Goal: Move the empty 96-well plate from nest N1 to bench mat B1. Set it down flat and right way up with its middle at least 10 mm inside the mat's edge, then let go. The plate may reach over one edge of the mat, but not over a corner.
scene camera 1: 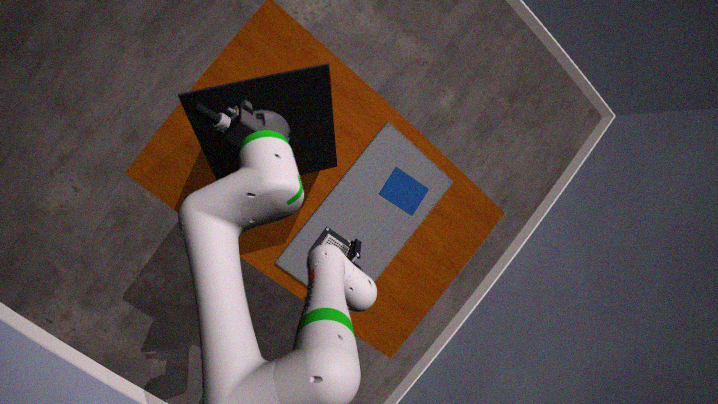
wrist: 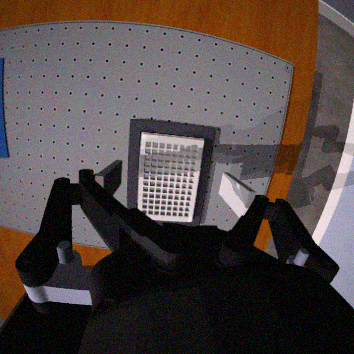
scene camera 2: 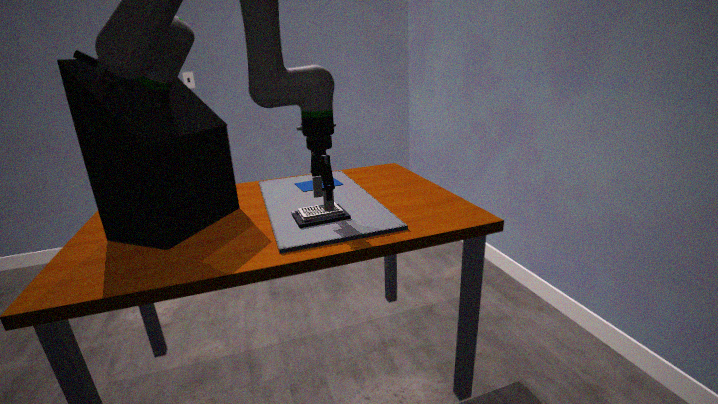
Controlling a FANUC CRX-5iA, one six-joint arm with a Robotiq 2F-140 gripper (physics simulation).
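Pixels of known places: gripper, between the fingertips: (wrist: 172, 177) (scene camera 2: 323, 203); arm's base, origin of its link: (scene camera 1: 260, 134) (scene camera 2: 143, 93).
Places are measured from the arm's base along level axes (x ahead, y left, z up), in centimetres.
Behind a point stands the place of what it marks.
Observation:
The white 96-well plate (scene camera 1: 335, 243) {x 42.6, y -19.9, z -38.8 cm} (scene camera 2: 318, 211) {x 43.3, y -24.1, z -38.6 cm} (wrist: 170, 180) {x 44.4, y -23.1, z -38.9 cm} lies flat and right way up in the dark nest N1 (scene camera 2: 321, 221) {x 42.5, y -28.5, z -40.3 cm} (wrist: 134, 160) {x 47.0, y -18.0, z -40.0 cm}. The arm hides part of both in scene camera 1. My gripper (scene camera 2: 323, 193) {x 45.6, y -23.3, z -36.7 cm} (wrist: 172, 177) {x 45.6, y -23.3, z -36.7 cm} is open and empty, pointing down above the plate. In the wrist view its two fingers stand apart on either side of the plate's long sides. The blue bench mat B1 (scene camera 1: 403, 190) {x 55.5, y 11.7, z -40.9 cm} (scene camera 2: 305, 186) {x 50.3, y 11.2, z -41.0 cm} lies flat; in the wrist view a strip of the mat (wrist: 2, 110) {x 55.5, y 5.2, z -41.0 cm} shows at the left edge.
The nest and mat are on a grey perforated board (scene camera 1: 361, 200) {x 43.0, y -0.6, z -41.2 cm} (scene camera 2: 371, 221) {x 56.4, y -34.6, z -41.2 cm} (wrist: 65, 65) {x 61.1, y -7.3, z -41.2 cm} on the wooden table (scene camera 1: 416, 281) {x 82.9, y -17.5, z -42.5 cm} (scene camera 2: 421, 200) {x 81.9, y -24.3, z -42.5 cm}. A tall black block (scene camera 1: 306, 100) {x 5.2, y 12.9, z 4.9 cm} (scene camera 2: 165, 175) {x 2.4, y -16.4, z -21.9 cm} stands beside the board, under the arm's elbow side.

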